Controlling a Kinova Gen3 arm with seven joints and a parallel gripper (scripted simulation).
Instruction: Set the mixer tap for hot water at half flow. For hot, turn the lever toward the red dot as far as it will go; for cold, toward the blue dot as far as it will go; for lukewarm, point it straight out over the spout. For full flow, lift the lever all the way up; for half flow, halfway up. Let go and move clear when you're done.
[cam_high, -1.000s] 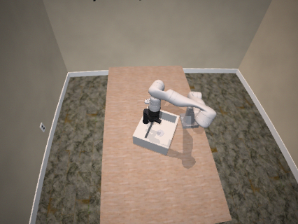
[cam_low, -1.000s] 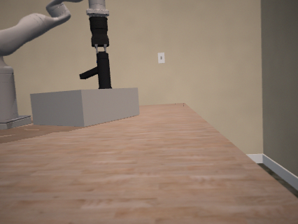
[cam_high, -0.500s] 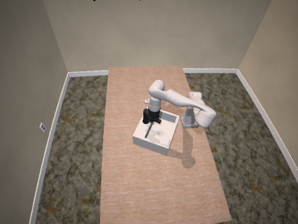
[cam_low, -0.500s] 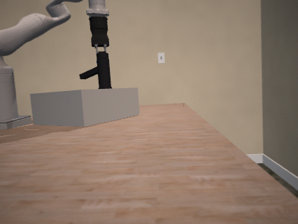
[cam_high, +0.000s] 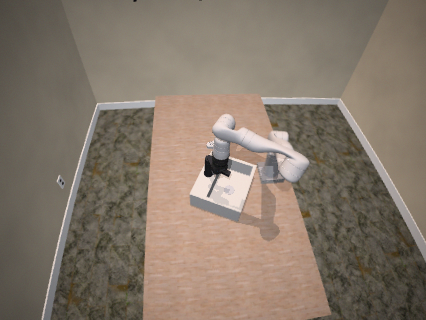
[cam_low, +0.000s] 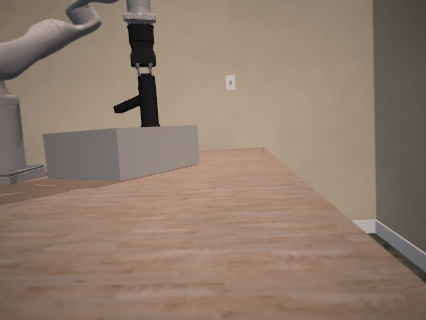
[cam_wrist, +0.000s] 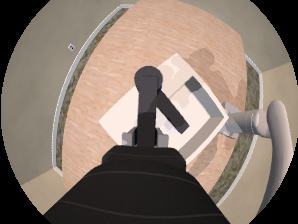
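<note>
My hand is 10 mm short of the black mixer tap, 60 mm to the left of it and 40 mm above it. Also, from my hand: lever (10 mm ahead, 30 mm to the right); then white sink block (80 mm behind, 30 mm to the right, 230 mm below).
</note>
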